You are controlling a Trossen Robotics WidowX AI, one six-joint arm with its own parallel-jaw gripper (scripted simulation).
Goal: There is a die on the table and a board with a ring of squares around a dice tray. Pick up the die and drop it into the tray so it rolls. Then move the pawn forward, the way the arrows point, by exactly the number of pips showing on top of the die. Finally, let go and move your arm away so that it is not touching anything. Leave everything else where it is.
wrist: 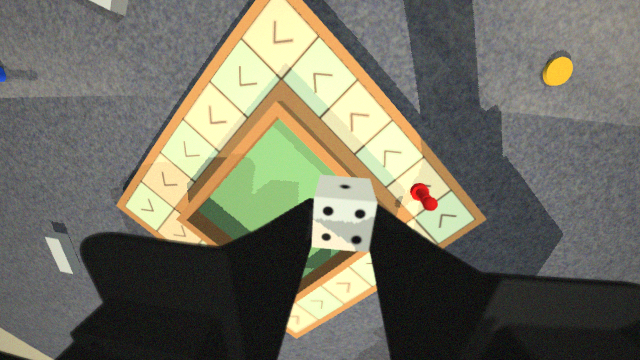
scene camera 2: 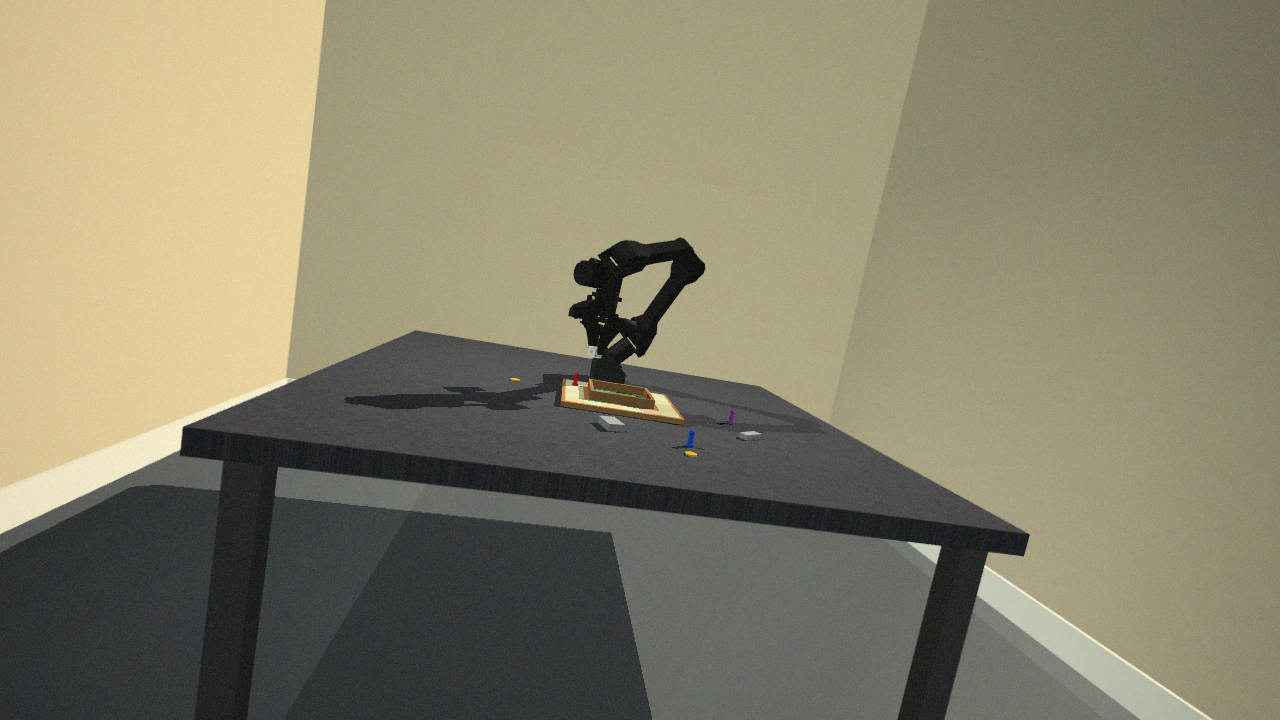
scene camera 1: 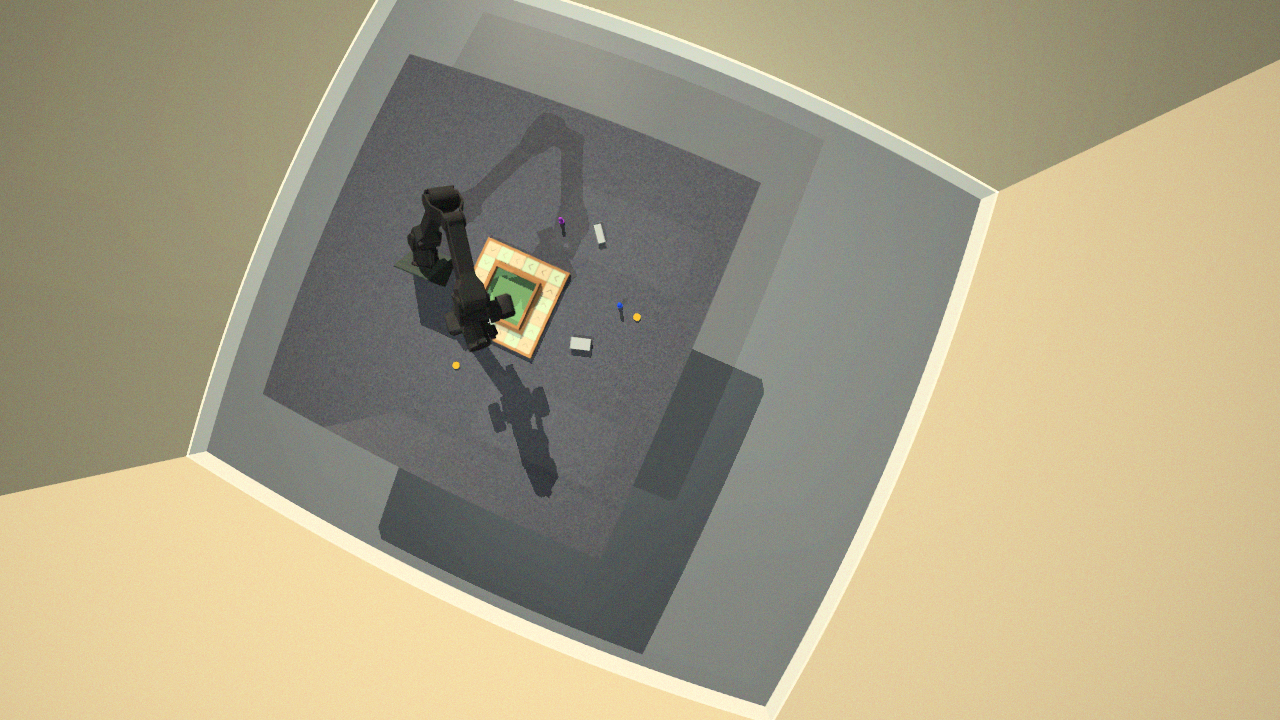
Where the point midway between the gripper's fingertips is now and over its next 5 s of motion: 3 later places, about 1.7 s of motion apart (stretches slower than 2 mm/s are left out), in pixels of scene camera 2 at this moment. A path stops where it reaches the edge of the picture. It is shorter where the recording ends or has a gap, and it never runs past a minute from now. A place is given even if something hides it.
My gripper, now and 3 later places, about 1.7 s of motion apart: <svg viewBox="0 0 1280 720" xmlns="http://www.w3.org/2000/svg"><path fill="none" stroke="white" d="M595 353L614 368L628 342L578 361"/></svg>
